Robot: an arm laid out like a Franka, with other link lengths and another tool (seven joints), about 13 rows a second.
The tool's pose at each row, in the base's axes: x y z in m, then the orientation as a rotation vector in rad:
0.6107 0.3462 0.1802 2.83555 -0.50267 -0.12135
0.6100 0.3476 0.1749 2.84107 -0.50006 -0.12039
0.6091 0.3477 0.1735 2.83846 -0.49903 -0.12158
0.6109 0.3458 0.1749 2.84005 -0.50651 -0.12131
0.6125 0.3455 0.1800 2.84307 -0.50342 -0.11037
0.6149 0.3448 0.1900 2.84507 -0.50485 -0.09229
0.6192 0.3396 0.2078 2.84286 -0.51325 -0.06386
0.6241 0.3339 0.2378 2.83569 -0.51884 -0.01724
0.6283 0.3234 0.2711 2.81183 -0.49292 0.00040
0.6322 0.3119 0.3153 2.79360 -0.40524 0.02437
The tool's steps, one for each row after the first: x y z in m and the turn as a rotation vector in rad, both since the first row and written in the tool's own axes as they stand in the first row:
-0.0009 -0.0025 0.0049 0.00496 0.00025 -0.00251
-0.0018 -0.0026 0.0063 0.00214 -0.00010 -0.00289
0.0005 -0.0011 0.0052 0.00508 -0.00100 0.00185
0.0019 0.0000 0.0001 0.00835 0.00638 0.00031
0.0041 0.0025 -0.0096 0.01213 0.01816 0.00258
0.0092 0.0106 -0.0261 0.01424 0.03664 0.01105
0.0147 0.0221 -0.0542 0.01331 0.06837 0.02008
0.0211 0.0392 -0.0843 -0.01254 0.08695 0.00822
0.0271 0.0601 -0.1247 -0.04216 0.11652 -0.04599

